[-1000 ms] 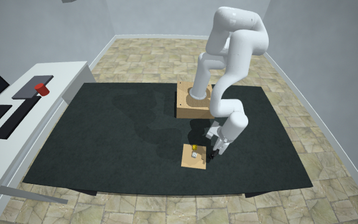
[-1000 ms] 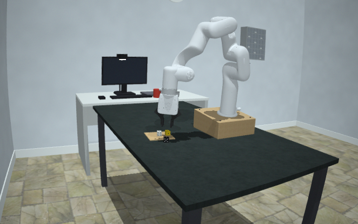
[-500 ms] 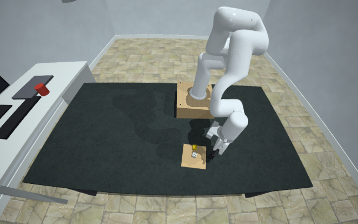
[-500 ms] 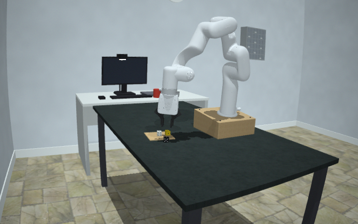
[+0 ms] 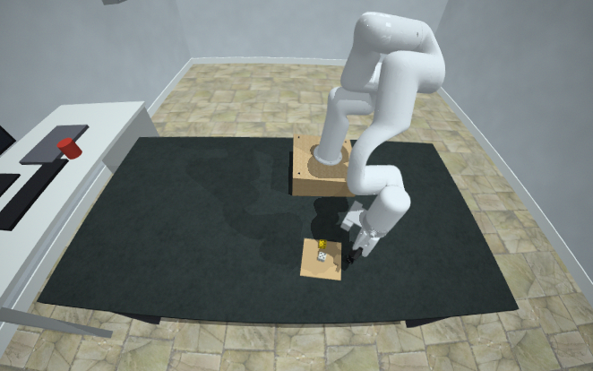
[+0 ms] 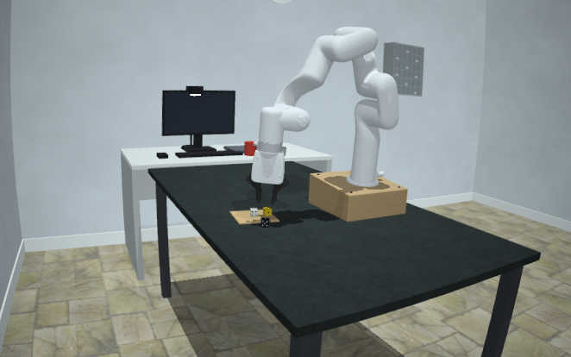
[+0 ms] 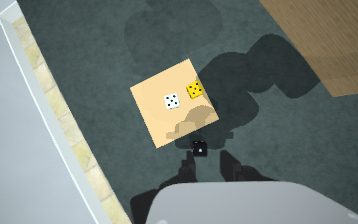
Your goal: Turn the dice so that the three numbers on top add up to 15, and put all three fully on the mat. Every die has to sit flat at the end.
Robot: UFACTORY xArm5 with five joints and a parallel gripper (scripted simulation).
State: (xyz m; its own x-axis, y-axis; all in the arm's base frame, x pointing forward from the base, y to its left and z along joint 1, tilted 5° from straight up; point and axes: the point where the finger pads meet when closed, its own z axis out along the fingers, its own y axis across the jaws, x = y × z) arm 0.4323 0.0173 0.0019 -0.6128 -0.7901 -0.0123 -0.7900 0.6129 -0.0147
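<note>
My gripper is now 90 mm above the black die. The rest, counted from my hand: tan mat (10 mm behind, 100 mm to the right, 100 mm below); yellow die (60 mm behind, 90 mm to the right, 80 mm below); white die (10 mm behind, 100 mm to the right, 80 mm below).
</note>
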